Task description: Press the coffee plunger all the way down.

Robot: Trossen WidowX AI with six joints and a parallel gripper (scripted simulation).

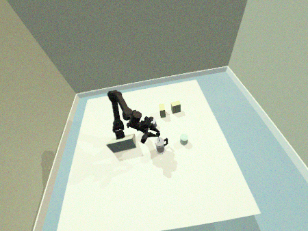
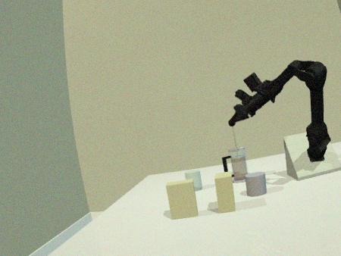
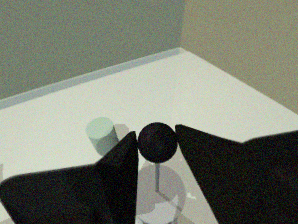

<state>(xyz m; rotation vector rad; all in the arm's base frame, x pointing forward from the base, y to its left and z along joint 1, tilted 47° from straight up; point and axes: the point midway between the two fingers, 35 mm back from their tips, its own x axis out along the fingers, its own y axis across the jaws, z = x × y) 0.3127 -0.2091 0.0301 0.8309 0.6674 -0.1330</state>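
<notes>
My gripper tip is 1 cm short of the glass coffee press, 1 cm to the right of it and 13 cm above it. Round my gripper tip: pale green cylinder 19 cm ahead, 4 cm to the left, 21 cm below.
</notes>
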